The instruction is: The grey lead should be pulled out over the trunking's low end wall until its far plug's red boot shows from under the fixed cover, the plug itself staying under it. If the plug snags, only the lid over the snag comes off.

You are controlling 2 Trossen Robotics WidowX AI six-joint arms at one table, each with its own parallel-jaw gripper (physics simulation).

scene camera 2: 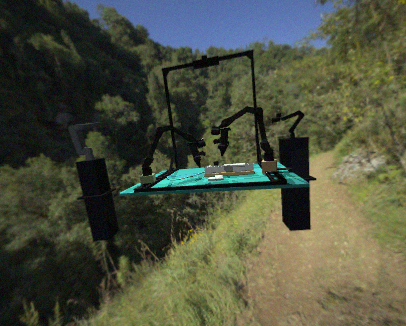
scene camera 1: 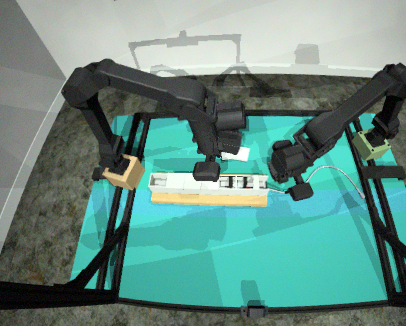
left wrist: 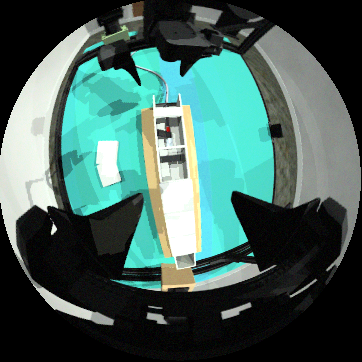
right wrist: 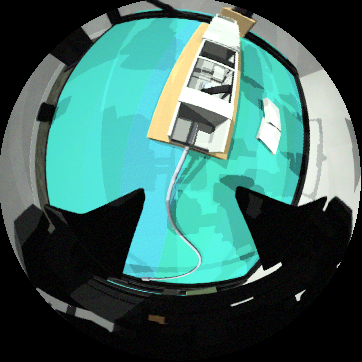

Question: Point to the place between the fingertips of the right gripper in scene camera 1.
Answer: At 281,180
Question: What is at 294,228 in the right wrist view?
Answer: The right gripper.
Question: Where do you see a trunking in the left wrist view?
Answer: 179,117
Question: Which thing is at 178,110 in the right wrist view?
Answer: A trunking.
